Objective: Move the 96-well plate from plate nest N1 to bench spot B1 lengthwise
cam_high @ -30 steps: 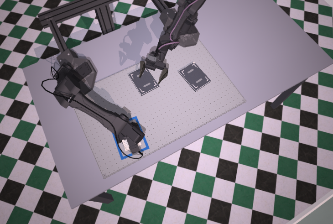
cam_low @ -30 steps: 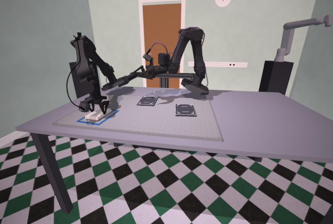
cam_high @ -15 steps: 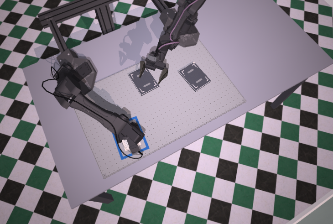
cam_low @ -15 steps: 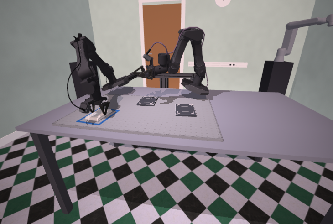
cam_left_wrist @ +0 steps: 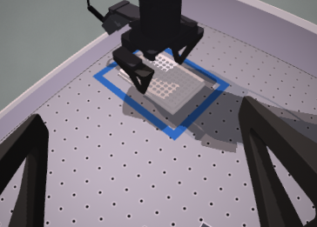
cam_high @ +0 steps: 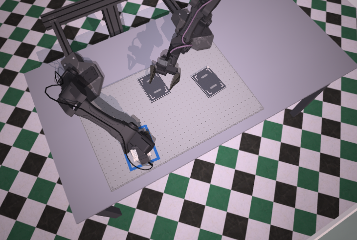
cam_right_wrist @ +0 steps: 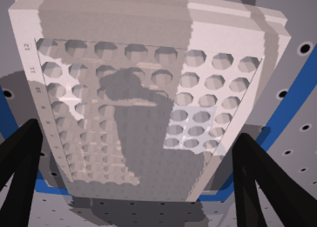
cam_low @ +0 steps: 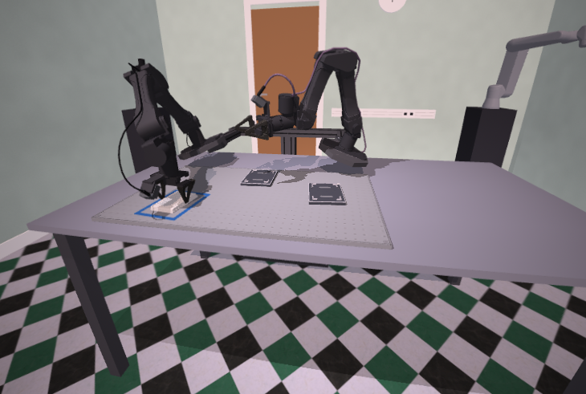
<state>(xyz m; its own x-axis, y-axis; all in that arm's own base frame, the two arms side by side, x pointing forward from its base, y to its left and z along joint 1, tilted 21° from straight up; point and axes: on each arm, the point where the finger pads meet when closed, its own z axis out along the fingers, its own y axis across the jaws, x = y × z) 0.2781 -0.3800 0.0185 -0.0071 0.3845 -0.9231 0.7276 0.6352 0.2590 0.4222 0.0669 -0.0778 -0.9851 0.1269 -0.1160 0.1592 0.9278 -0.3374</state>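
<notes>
My right gripper is now 10 mm above the white 96-well plate.
</notes>
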